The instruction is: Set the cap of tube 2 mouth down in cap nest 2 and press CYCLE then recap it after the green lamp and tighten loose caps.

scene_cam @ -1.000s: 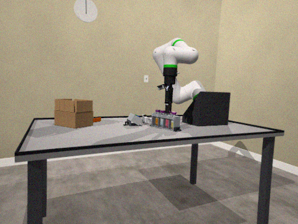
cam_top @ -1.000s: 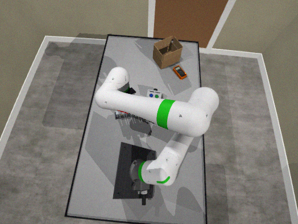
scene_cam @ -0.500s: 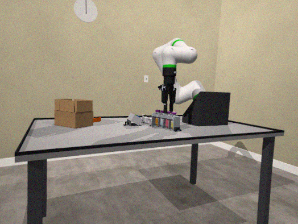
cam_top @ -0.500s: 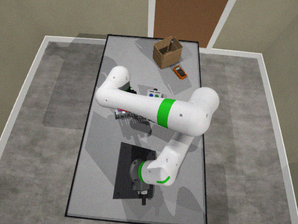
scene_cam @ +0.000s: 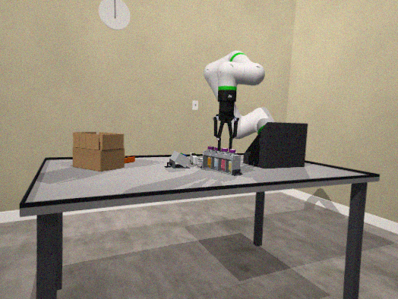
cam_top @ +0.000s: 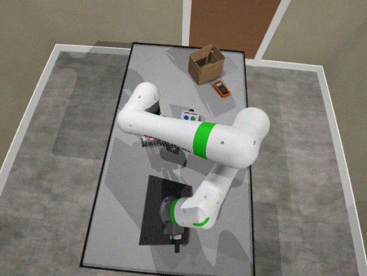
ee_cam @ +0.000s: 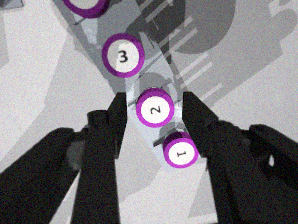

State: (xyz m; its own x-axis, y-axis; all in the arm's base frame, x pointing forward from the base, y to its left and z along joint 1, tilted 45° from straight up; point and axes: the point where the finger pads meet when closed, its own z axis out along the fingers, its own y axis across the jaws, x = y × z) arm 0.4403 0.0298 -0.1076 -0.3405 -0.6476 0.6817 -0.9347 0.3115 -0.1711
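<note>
Right now the purple cap marked 2 is 3 cm below my hand. Also, from my hand: cap 1 (5 cm to the left, 3 cm below, 1 cm behind); cap 3 (5 cm to the right, 3 cm below, 1 cm ahead); cap 4 (10 cm to the right, 3 cm below, 2 cm ahead).
</note>
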